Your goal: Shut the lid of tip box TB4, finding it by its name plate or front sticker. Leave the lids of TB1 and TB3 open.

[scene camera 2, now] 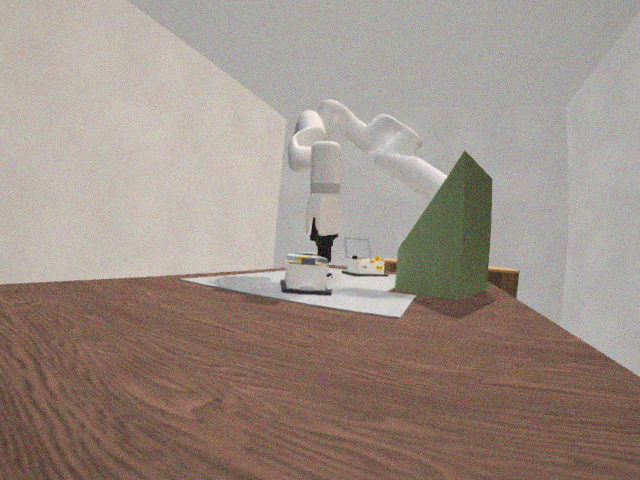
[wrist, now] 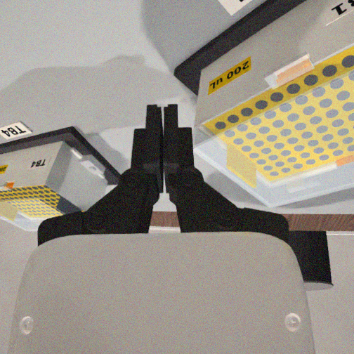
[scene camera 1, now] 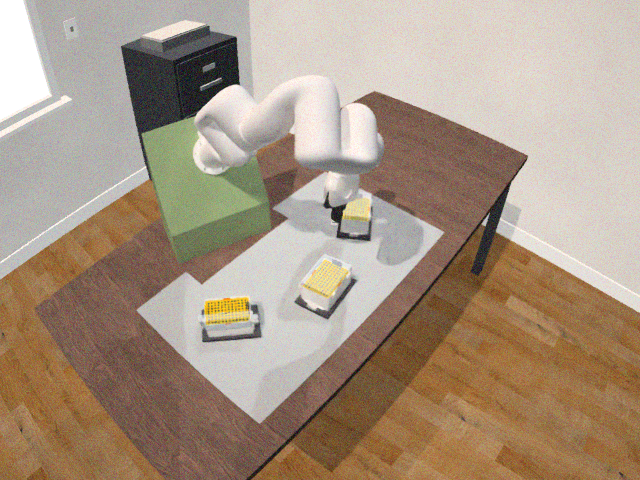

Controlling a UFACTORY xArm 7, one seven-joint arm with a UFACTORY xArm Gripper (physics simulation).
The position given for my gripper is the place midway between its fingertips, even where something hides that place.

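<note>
My gripper (scene camera 2: 324, 261) (wrist: 163, 122) (scene camera 1: 336, 220) shows in these views. I see a clear lid (wrist: 281, 144), and I see a clear lid (scene camera 1: 324, 278). A grey mat (wrist: 98, 73) is visible to me too.
</note>
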